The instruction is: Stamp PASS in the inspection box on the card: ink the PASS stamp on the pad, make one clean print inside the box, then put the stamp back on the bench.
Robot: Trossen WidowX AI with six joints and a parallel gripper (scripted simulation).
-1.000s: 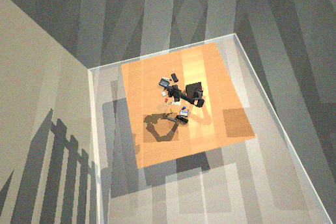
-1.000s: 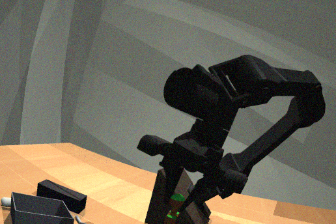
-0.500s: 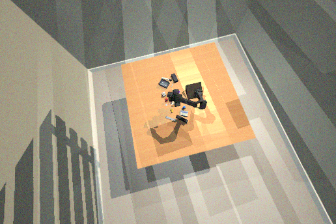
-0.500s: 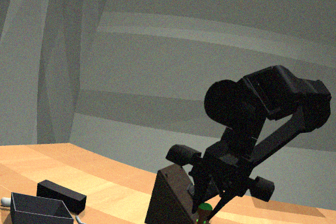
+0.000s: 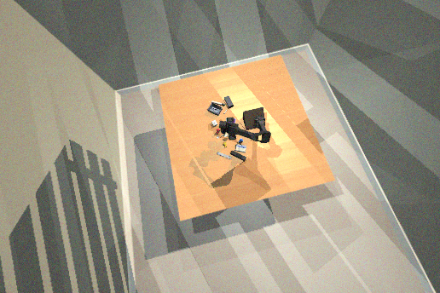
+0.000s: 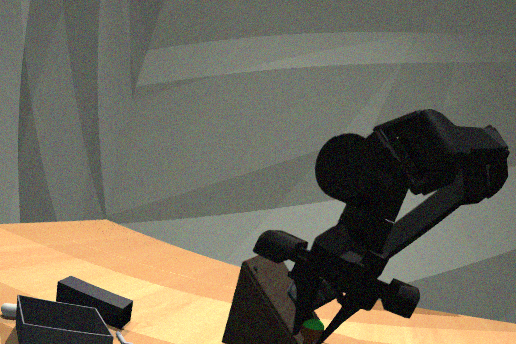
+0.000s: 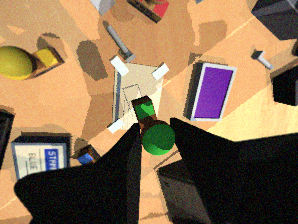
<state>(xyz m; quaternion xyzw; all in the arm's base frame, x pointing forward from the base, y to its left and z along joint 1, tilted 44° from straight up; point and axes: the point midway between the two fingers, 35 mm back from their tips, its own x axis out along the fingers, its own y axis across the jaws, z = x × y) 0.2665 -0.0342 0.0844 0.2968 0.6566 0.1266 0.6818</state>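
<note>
Now: gripper tip 10 cm above the white card. From my gripper tip the other things lie so: red stamp: 10 cm ahead, 5 cm to the right, 8 cm below; then blue stamp: 6 cm behind, 10 cm to the left, 8 cm below; then green stamp: 2 cm below.
</note>
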